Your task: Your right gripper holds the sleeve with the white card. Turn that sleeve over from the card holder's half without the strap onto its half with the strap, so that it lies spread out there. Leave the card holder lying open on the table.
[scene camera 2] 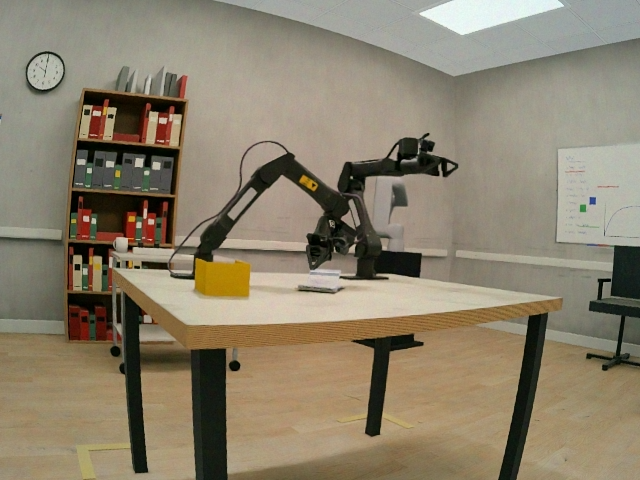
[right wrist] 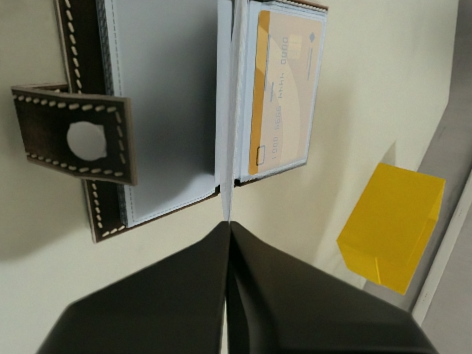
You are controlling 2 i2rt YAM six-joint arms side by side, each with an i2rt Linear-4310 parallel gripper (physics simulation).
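The sleeve with the white card (scene camera 2: 325,279) (right wrist: 229,150) stands upright along the middle fold of the card holder (scene camera 2: 316,289) (right wrist: 95,215), seen nearly edge-on in the right wrist view. My right gripper (scene camera 2: 314,267) (right wrist: 228,236) is shut on the sleeve's edge. The holder lies open on the table. Its half with the strap (right wrist: 47,107) is at the left in the right wrist view, with a pale sleeve (right wrist: 162,100) spread on it. On the other half lies a sleeve with an orange and beige card (right wrist: 287,95). My left gripper (scene camera 2: 448,166) is open, high above the table.
A yellow open box (scene camera 2: 222,277) (right wrist: 395,220) stands on the table (scene camera 2: 361,310), left of the holder in scene camera 2 and at the lower right in the right wrist view. Behind the table are a white cart (scene camera 2: 147,255) and a bookshelf (scene camera 2: 131,94).
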